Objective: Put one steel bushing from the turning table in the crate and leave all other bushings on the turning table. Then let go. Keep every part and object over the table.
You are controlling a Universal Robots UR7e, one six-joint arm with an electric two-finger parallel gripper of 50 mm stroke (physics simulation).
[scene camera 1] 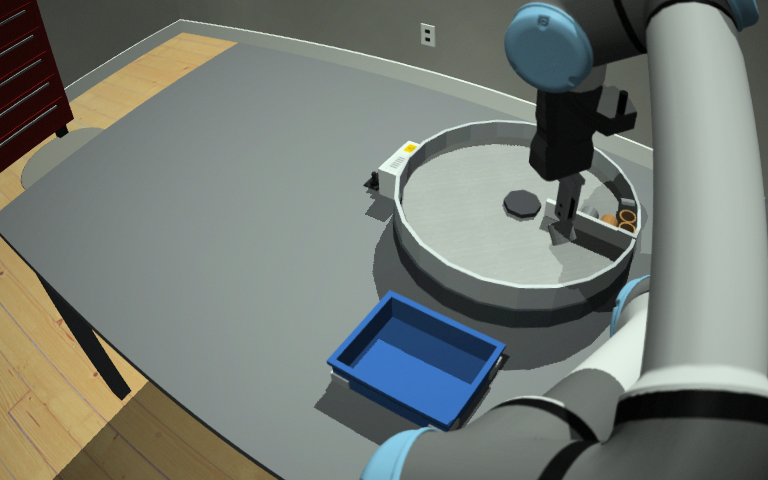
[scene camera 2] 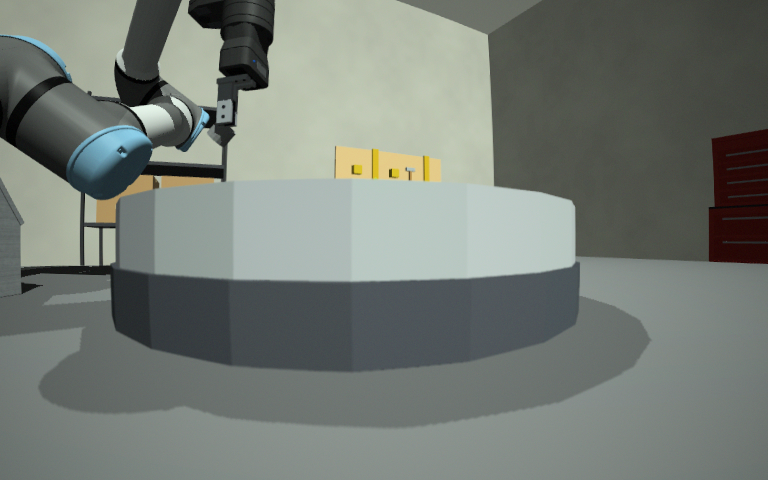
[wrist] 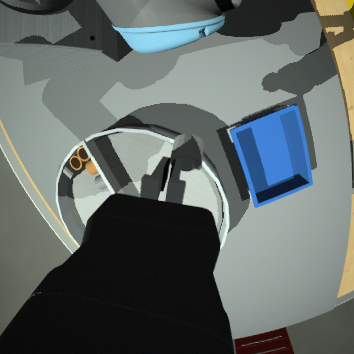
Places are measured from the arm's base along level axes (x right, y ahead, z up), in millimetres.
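Pixels of known places: gripper, between the fingertips: (scene camera 1: 564, 216) (scene camera 2: 226, 125) (wrist: 170, 167).
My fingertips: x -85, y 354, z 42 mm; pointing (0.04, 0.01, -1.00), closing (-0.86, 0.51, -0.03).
Observation:
For each thing: its top centre in the pictures, then the offset to it from my fingertips. "pt": a spot on its surface instead.
- grey steel bushing, centre of its top: (wrist: 186, 158) (scene camera 1: 564, 219) (scene camera 2: 222, 119) dx -21, dy -7, dz +14 mm
- blue crate, centre of its top: (scene camera 1: 417, 354) (wrist: 276, 159) dx -173, dy +103, dz -167 mm
- dark hub, centre of its top: (scene camera 1: 522, 201) dx +165, dy +127, dz -156 mm
- white box with a yellow label, a spot on its surface: (scene camera 1: 409, 148) pt dx +181, dy +367, dz -158 mm
My gripper (scene camera 1: 566, 219) (scene camera 2: 225, 121) (wrist: 170, 167) is shut on a grey steel bushing (scene camera 1: 559, 233) (scene camera 2: 221, 135) (wrist: 187, 151), held tilted at the fingertips. It hangs above the rim height of the round turning table (scene camera 1: 453, 209) (scene camera 2: 351, 232) (wrist: 131, 145). Behind the table's divider wall (scene camera 1: 606, 223) (wrist: 98, 165) lie other bushings: a grey one (scene camera 1: 589, 212) (wrist: 101, 181), an orange one (scene camera 1: 608, 220) (wrist: 92, 168), another grey one (scene camera 1: 627, 202) (wrist: 68, 172) and two upright orange ones. The blue crate (scene camera 1: 441, 336) (wrist: 248, 155) stands beside the turning table and is empty.
A dark hub (scene camera 1: 521, 203) sits at the middle of the turning table. A white box with a yellow label (scene camera 1: 409, 148) is fixed to its outer wall. The arm's lower links (scene camera 1: 538, 424) (scene camera 2: 107, 164) (wrist: 170, 32) stand near the crate and the turning table.

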